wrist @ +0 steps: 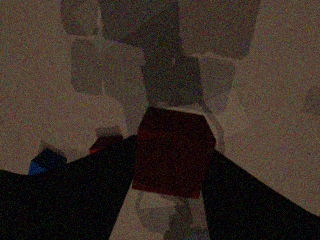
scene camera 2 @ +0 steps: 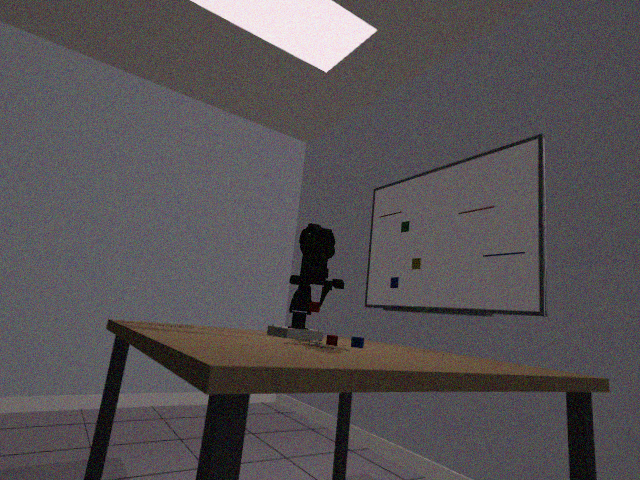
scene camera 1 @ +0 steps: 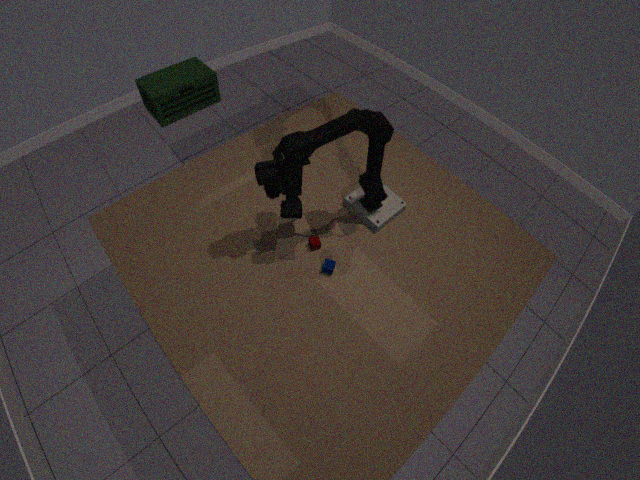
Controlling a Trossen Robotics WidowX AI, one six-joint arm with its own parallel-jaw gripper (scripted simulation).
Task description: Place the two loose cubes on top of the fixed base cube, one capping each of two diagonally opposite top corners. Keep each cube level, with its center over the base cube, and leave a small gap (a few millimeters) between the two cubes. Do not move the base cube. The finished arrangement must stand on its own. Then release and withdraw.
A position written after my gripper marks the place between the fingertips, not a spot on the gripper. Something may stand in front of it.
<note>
My gripper (scene camera 1: 291,208) carries a red cube.
My gripper is seen too in the wrist view (wrist: 171,149) and in scene camera 2 (scene camera 2: 314,307).
</note>
